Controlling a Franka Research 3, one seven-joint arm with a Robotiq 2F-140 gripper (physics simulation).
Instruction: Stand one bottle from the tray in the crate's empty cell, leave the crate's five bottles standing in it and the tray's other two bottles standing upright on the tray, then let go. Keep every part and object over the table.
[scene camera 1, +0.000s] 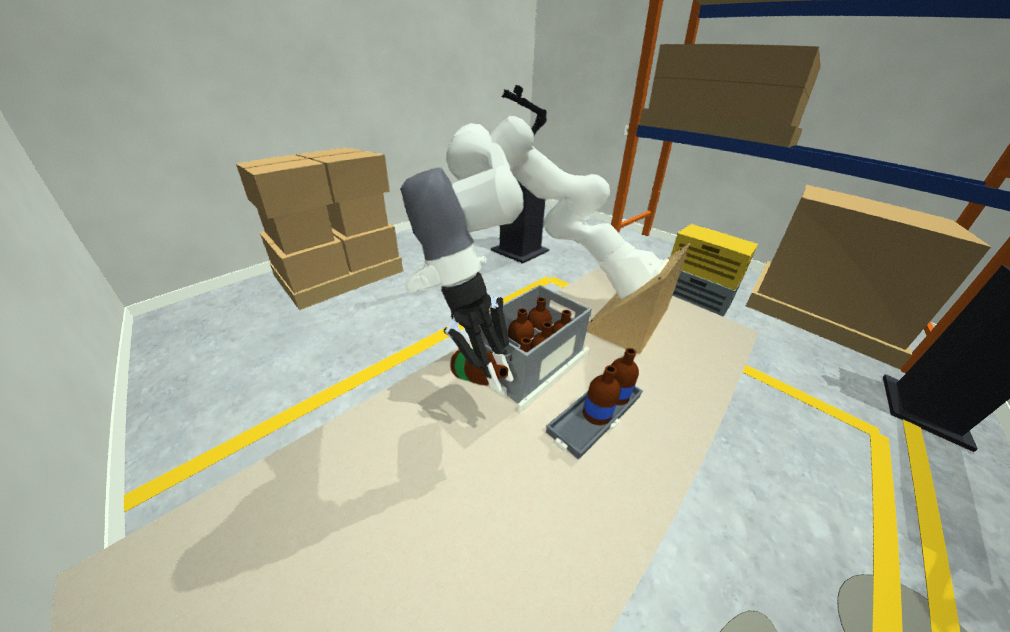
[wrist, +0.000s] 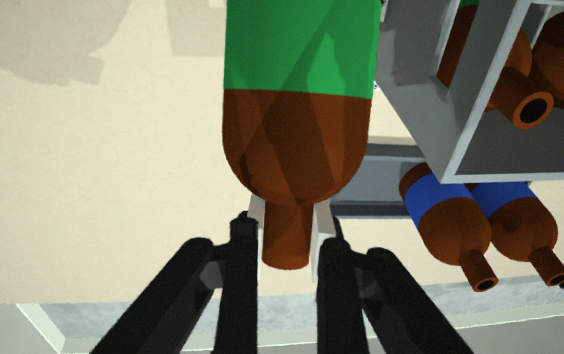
my gripper: scene camera 1 502, 383; wrist 287, 199
green-banded bottle: scene camera 1; wrist
blue-banded bottle: scene camera 1; wrist
same spot on blue-banded bottle: (scene camera 1: 604, 390) = (wrist: 441, 256)
same spot on green-banded bottle: (scene camera 1: 459, 366) = (wrist: 231, 42)
